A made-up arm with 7 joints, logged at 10 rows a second.
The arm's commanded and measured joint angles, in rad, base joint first. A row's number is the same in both.
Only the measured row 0 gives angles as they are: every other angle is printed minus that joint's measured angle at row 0.
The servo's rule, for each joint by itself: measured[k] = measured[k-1] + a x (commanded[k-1-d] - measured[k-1]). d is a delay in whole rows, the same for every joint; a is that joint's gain. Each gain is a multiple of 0.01, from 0.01 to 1. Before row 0 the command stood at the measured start. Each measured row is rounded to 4 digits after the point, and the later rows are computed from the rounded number. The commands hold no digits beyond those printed.
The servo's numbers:
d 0
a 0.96 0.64 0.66 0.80 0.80 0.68 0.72
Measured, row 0:
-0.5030, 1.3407, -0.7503, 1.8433, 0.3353, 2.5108, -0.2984
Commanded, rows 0 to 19:
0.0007, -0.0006, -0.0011, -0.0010, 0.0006, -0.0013, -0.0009
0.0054, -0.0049, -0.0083, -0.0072, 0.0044, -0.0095, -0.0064
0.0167, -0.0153, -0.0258, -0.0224, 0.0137, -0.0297, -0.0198
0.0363, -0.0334, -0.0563, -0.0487, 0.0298, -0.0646, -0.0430
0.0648, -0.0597, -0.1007, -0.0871, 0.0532, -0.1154, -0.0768
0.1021, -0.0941, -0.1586, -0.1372, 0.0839, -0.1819, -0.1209
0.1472, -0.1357, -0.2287, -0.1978, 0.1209, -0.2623, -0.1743
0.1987, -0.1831, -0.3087, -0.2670, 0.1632, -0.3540, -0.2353
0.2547, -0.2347, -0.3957, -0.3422, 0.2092, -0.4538, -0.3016
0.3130, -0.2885, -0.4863, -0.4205, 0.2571, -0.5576, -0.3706
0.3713, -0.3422, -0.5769, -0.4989, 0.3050, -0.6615, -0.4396
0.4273, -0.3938, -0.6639, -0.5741, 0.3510, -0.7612, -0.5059
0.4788, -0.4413, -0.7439, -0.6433, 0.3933, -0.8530, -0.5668
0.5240, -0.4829, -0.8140, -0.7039, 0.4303, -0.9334, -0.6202
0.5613, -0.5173, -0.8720, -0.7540, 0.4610, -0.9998, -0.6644
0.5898, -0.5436, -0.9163, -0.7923, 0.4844, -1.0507, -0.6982
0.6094, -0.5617, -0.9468, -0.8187, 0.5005, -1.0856, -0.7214
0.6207, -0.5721, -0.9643, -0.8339, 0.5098, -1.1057, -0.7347
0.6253, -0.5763, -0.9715, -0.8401, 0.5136, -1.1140, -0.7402
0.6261, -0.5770, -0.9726, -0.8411, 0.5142, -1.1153, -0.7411
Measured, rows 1 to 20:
0.0007, -0.0004, -0.0007, -0.0008, 0.0005, -0.0009, -0.0006
0.0052, -0.0033, -0.0057, -0.0059, 0.0036, -0.0067, -0.0048
0.0162, -0.0110, -0.0190, -0.0191, 0.0117, -0.0223, -0.0156
0.0355, -0.0253, -0.0436, -0.0428, 0.0262, -0.0511, -0.0353
0.0636, -0.0473, -0.0813, -0.0782, 0.0478, -0.0948, -0.0652
0.1006, -0.0773, -0.1323, -0.1254, 0.0767, -0.1540, -0.1053
0.1453, -0.1147, -0.1959, -0.1833, 0.1121, -0.2276, -0.1550
0.1966, -0.1585, -0.2703, -0.2503, 0.1530, -0.3136, -0.2128
0.2524, -0.2073, -0.3531, -0.3238, 0.1980, -0.4089, -0.2767
0.3106, -0.2593, -0.4410, -0.4012, 0.2453, -0.5100, -0.3443
0.3689, -0.3124, -0.5307, -0.4794, 0.2931, -0.6130, -0.4129
0.4250, -0.3645, -0.6186, -0.5552, 0.3394, -0.7138, -0.4799
0.4766, -0.4137, -0.7013, -0.6257, 0.3825, -0.8085, -0.5425
0.5221, -0.4580, -0.7757, -0.6883, 0.4207, -0.8934, -0.5984
0.5597, -0.4960, -0.8393, -0.7409, 0.4529, -0.9658, -0.6459
0.5886, -0.5265, -0.8901, -0.7820, 0.4781, -1.0235, -0.6836
0.6086, -0.5490, -0.9275, -0.8114, 0.4960, -1.0657, -0.7108
0.6202, -0.5638, -0.9518, -0.8294, 0.5070, -1.0929, -0.7280
0.6251, -0.5718, -0.9648, -0.8380, 0.5123, -1.1072, -0.7368
0.6261, -0.5751, -0.9699, -0.8405, 0.5138, -1.1127, -0.7399

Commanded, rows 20 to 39:
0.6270, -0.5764, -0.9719, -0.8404, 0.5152, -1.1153, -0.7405
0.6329, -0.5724, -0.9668, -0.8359, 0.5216, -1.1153, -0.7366
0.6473, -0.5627, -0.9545, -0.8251, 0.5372, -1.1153, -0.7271
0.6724, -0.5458, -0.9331, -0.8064, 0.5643, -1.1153, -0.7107
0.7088, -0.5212, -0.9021, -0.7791, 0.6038, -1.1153, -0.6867
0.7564, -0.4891, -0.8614, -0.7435, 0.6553, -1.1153, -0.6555
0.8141, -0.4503, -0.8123, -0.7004, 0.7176, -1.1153, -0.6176
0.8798, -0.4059, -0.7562, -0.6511, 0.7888, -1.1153, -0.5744
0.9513, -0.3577, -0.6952, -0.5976, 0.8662, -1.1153, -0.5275
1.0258, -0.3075, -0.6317, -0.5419, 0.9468, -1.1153, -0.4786
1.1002, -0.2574, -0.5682, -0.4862, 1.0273, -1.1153, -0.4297
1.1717, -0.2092, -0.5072, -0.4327, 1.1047, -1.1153, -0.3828
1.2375, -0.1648, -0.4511, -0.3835, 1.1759, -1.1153, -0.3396
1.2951, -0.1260, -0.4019, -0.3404, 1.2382, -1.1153, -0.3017
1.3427, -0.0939, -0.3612, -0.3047, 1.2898, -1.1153, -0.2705
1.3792, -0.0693, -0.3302, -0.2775, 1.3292, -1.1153, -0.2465
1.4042, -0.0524, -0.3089, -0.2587, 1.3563, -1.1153, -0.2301
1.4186, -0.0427, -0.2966, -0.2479, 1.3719, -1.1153, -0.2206
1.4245, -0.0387, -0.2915, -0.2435, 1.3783, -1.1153, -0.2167
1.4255, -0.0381, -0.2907, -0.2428, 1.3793, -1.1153, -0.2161
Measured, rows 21 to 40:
0.6270, -0.5759, -0.9712, -0.8404, 0.5149, -1.1145, -0.7403
0.6327, -0.5737, -0.9683, -0.8368, 0.5203, -1.1150, -0.7376
0.6467, -0.5667, -0.9592, -0.8274, 0.5338, -1.1152, -0.7300
0.6714, -0.5533, -0.9420, -0.8106, 0.5582, -1.1153, -0.7161
0.7073, -0.5328, -0.9157, -0.7854, 0.5947, -1.1153, -0.6949
0.7544, -0.5048, -0.8799, -0.7519, 0.6432, -1.1153, -0.6665
0.8117, -0.4699, -0.8353, -0.7107, 0.7027, -1.1153, -0.6313
0.8771, -0.4289, -0.7831, -0.6630, 0.7716, -1.1153, -0.5903
0.9483, -0.3833, -0.7251, -0.6107, 0.8473, -1.1153, -0.5451
1.0227, -0.3348, -0.6635, -0.5557, 0.9269, -1.1153, -0.4972
1.0971, -0.2853, -0.6006, -0.5001, 1.0072, -1.1153, -0.4486
1.1687, -0.2366, -0.5390, -0.4462, 1.0852, -1.1153, -0.4012
1.2347, -0.1906, -0.4810, -0.3960, 1.1578, -1.1153, -0.3568
1.2927, -0.1493, -0.4288, -0.3515, 1.2221, -1.1153, -0.3171
1.3407, -0.1138, -0.3842, -0.3141, 1.2763, -1.1153, -0.2835
1.3777, -0.0853, -0.3486, -0.2848, 1.3186, -1.1153, -0.2569
1.4031, -0.0642, -0.3224, -0.2639, 1.3488, -1.1153, -0.2376
1.4180, -0.0504, -0.3054, -0.2511, 1.3673, -1.1153, -0.2254
1.4242, -0.0429, -0.2962, -0.2450, 1.3761, -1.1153, -0.2191
1.4254, -0.0398, -0.2926, -0.2432, 1.3787, -1.1153, -0.2169

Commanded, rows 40 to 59:
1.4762, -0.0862, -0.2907, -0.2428, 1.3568, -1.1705, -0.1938
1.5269, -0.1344, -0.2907, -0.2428, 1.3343, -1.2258, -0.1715
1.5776, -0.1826, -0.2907, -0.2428, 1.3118, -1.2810, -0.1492
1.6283, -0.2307, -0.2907, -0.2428, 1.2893, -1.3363, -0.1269
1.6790, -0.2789, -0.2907, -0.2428, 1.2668, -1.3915, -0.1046
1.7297, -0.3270, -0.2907, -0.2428, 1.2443, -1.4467, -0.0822
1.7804, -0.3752, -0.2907, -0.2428, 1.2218, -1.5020, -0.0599
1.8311, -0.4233, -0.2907, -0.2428, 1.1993, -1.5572, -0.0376
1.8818, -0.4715, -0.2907, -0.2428, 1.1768, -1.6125, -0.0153
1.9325, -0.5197, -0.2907, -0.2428, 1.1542, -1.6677, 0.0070
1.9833, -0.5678, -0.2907, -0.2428, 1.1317, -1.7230, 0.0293
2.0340, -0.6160, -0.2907, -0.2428, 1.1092, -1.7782, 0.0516
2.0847, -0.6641, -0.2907, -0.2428, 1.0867, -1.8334, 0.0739
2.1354, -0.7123, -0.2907, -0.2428, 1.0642, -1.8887, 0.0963
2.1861, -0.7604, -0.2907, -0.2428, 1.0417, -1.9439, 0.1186
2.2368, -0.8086, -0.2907, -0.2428, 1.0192, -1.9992, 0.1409
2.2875, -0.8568, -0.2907, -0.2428, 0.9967, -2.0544, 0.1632
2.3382, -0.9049, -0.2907, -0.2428, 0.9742, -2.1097, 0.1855
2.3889, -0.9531, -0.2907, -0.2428, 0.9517, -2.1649, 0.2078
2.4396, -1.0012, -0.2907, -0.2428, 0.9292, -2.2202, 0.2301
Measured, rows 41 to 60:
1.4742, -0.0695, -0.2913, -0.2429, 1.3612, -1.1528, -0.2003
1.5248, -0.1110, -0.2909, -0.2428, 1.3397, -1.2024, -0.1796
1.5755, -0.1568, -0.2908, -0.2428, 1.3174, -1.2558, -0.1577
1.6262, -0.2041, -0.2907, -0.2428, 1.2949, -1.3105, -0.1355
1.6769, -0.2520, -0.2907, -0.2428, 1.2724, -1.3656, -0.1133
1.7276, -0.3000, -0.2907, -0.2428, 1.2499, -1.4207, -0.0909
1.7783, -0.3481, -0.2907, -0.2428, 1.2274, -1.4760, -0.0686
1.8290, -0.3962, -0.2907, -0.2428, 1.2049, -1.5312, -0.0463
1.8797, -0.4444, -0.2907, -0.2428, 1.1824, -1.5865, -0.0240
1.9304, -0.4926, -0.2907, -0.2428, 1.1598, -1.6417, -0.0017
1.9812, -0.5407, -0.2907, -0.2428, 1.1373, -1.6970, 0.0206
2.0319, -0.5889, -0.2907, -0.2428, 1.1148, -1.7522, 0.0429
2.0826, -0.6370, -0.2907, -0.2428, 1.0923, -1.8074, 0.0652
2.1333, -0.6852, -0.2907, -0.2428, 1.0698, -1.8627, 0.0876
2.1840, -0.7333, -0.2907, -0.2428, 1.0473, -1.9179, 0.1099
2.2347, -0.7815, -0.2907, -0.2428, 1.0248, -1.9732, 0.1322
2.2854, -0.8297, -0.2907, -0.2428, 1.0023, -2.0284, 0.1545
2.3361, -0.8778, -0.2907, -0.2428, 0.9798, -2.0837, 0.1768
2.3868, -0.9260, -0.2907, -0.2428, 0.9573, -2.1389, 0.1991
2.4375, -0.9741, -0.2907, -0.2428, 0.9348, -2.1942, 0.2214

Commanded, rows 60 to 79:
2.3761, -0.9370, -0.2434, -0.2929, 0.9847, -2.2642, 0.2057
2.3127, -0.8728, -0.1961, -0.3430, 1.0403, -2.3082, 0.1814
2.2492, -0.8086, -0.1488, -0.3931, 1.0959, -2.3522, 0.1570
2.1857, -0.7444, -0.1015, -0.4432, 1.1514, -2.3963, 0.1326
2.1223, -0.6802, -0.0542, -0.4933, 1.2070, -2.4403, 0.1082
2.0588, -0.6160, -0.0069, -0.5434, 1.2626, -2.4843, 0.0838
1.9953, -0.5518, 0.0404, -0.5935, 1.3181, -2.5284, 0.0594
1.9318, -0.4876, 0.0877, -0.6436, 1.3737, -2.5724, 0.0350
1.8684, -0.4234, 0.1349, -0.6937, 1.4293, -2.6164, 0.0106
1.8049, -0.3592, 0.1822, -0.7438, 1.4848, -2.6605, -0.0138
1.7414, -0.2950, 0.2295, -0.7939, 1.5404, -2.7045, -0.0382
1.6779, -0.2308, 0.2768, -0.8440, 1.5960, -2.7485, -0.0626
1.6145, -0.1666, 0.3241, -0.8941, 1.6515, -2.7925, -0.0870
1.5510, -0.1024, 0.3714, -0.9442, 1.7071, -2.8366, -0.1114
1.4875, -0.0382, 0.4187, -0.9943, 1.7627, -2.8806, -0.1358
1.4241, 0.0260, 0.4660, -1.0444, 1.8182, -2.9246, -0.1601
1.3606, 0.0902, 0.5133, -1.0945, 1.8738, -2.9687, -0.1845
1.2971, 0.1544, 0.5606, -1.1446, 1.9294, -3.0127, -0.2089
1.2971, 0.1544, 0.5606, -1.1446, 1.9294, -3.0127, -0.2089
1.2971, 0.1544, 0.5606, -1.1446, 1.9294, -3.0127, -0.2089
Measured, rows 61 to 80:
2.3786, -0.9504, -0.2595, -0.2829, 0.9747, -2.2418, 0.2101
2.3153, -0.9007, -0.2177, -0.3310, 1.0272, -2.2870, 0.1894
2.2518, -0.8418, -0.1722, -0.3807, 1.0822, -2.3313, 0.1661
2.1883, -0.7795, -0.1255, -0.4307, 1.1376, -2.3755, 0.1420
2.1249, -0.7159, -0.0784, -0.4808, 1.1931, -2.4196, 0.1177
2.0614, -0.6520, -0.0312, -0.5309, 1.2487, -2.4636, 0.0933
1.9979, -0.5879, 0.0161, -0.5810, 1.3042, -2.5077, 0.0689
1.9344, -0.5237, 0.0634, -0.6311, 1.3598, -2.5517, 0.0445
1.8710, -0.4595, 0.1106, -0.6812, 1.4154, -2.5957, 0.0201
1.8075, -0.3953, 0.1579, -0.7313, 1.4709, -2.6398, -0.0043
1.7440, -0.3311, 0.2052, -0.7814, 1.5265, -2.6838, -0.0287
1.6805, -0.2669, 0.2525, -0.8315, 1.5821, -2.7278, -0.0531
1.6171, -0.2027, 0.2998, -0.8816, 1.6376, -2.7718, -0.0775
1.5536, -0.1385, 0.3471, -0.9317, 1.6932, -2.8159, -0.1019
1.4901, -0.0743, 0.3944, -0.9818, 1.7488, -2.8599, -0.1263
1.4267, -0.0101, 0.4417, -1.0319, 1.8043, -2.9039, -0.1506
1.3632, 0.0541, 0.4890, -1.0820, 1.8599, -2.9480, -0.1750
1.2997, 0.1183, 0.5363, -1.1321, 1.9155, -2.9920, -0.1994
1.2972, 0.1414, 0.5523, -1.1421, 1.9266, -3.0061, -0.2062
1.2971, 0.1497, 0.5578, -1.1441, 1.9288, -3.0106, -0.2081

